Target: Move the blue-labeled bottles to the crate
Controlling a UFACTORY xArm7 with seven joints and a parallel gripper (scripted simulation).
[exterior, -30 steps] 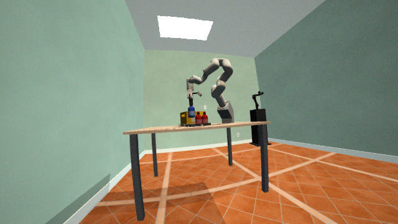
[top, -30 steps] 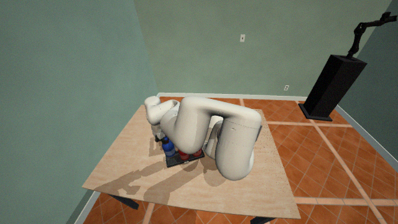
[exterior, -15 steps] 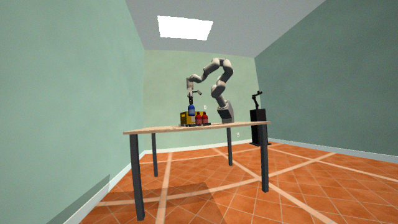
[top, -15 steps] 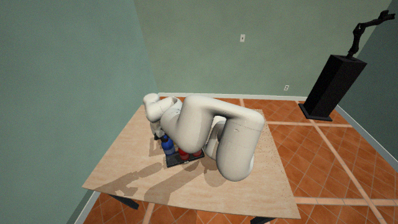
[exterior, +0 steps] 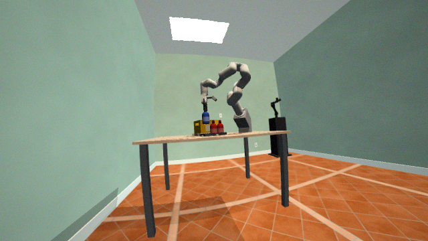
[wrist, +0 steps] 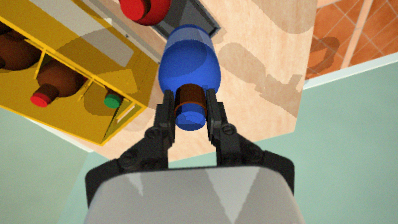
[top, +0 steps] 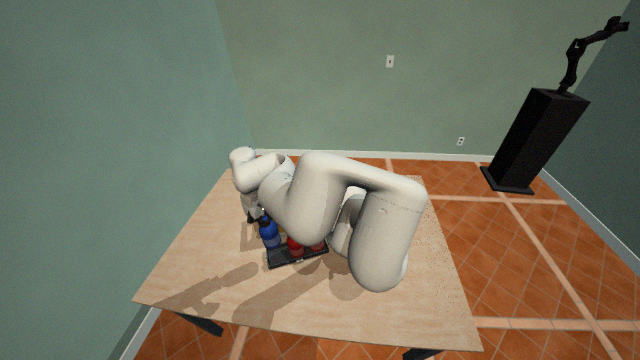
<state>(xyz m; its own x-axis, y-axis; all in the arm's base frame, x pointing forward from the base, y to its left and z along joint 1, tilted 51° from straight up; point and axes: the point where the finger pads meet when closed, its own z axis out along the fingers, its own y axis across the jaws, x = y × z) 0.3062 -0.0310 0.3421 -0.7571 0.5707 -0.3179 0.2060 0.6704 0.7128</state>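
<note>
Right now my hand is 70 mm above the blue-labeled bottle. Also, from my hand: yellow crate 240 mm to the right, 190 mm below, 20 mm behind; then dark tray 260 mm below, 70 mm behind, 40 mm to the right.
</note>
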